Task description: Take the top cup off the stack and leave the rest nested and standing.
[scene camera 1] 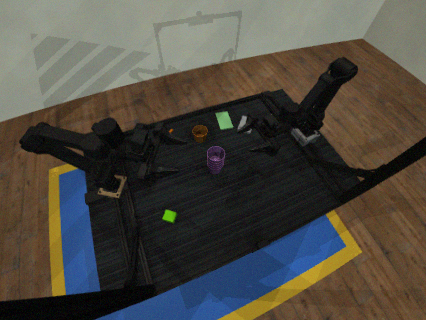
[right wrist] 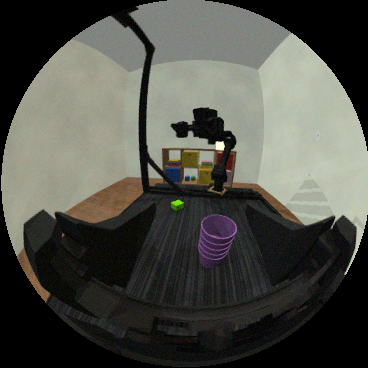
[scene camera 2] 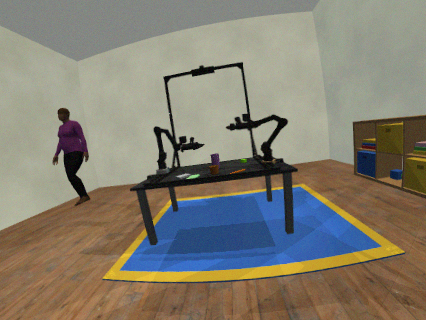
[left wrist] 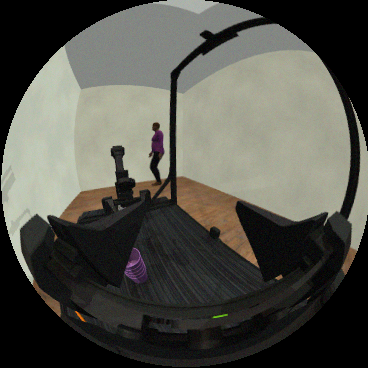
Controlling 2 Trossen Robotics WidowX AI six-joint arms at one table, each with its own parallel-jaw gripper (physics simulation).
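Places are measured from the left arm's base along level axes (x right, y ahead, z up), in centimetres.
Where they show: left gripper, fingertip midpoint: (scene camera 1: 183, 156) (right wrist: 181, 122) (scene camera 2: 228, 127) (left wrist: 191, 205); right gripper, fingertip midpoint: (scene camera 1: 243, 141) (right wrist: 201, 207) (scene camera 2: 204, 144); left arm's base, link origin: (scene camera 1: 112, 185) (right wrist: 217, 189) (scene camera 2: 268, 160); right arm's base, link origin: (scene camera 1: 306, 131) (scene camera 2: 162, 168).
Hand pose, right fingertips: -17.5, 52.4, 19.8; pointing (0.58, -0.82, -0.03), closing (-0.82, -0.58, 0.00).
Each offset is from my right fingertips to the top centre of the thing, as dx, dy, dz. Level surfaces: height alone.
A stack of nested purple cups @(+1.0, -9.9, -9.4) (scene camera 1: 216, 160) (scene camera 2: 215, 159) (left wrist: 136, 267) (right wrist: 216, 242) stands upright on the black table @(dz -22.7) (scene camera 1: 210, 240). Several rims show one below another, and the open mouth of the top cup faces up. My left gripper (scene camera 1: 180, 156) (scene camera 2: 229, 126) (left wrist: 191, 205) is open and empty, raised above the table to the left of the stack in scene camera 1. My right gripper (scene camera 1: 245, 140) (scene camera 2: 203, 145) (right wrist: 201, 207) is open and empty, raised to the right of the stack there. In the right wrist view the stack shows between its fingers, apart from both.
An orange cup @(-15.6, -19.7, -16.6) (scene camera 1: 200, 133) (scene camera 2: 214, 170) stands close behind the stack in scene camera 1. A green sheet @(-29.7, -8.8, -21.7) (scene camera 1: 224, 120) (scene camera 2: 193, 176), a white item @(-28.6, +3.4, -21.2) (scene camera 1: 243, 123) and a thin orange item @(-11.9, -37.8, -21.7) (scene camera 2: 237, 171) lie nearby. A green block @(+26.2, -24.4, -19.9) (scene camera 1: 169, 216) (right wrist: 177, 205) lies toward the front left.
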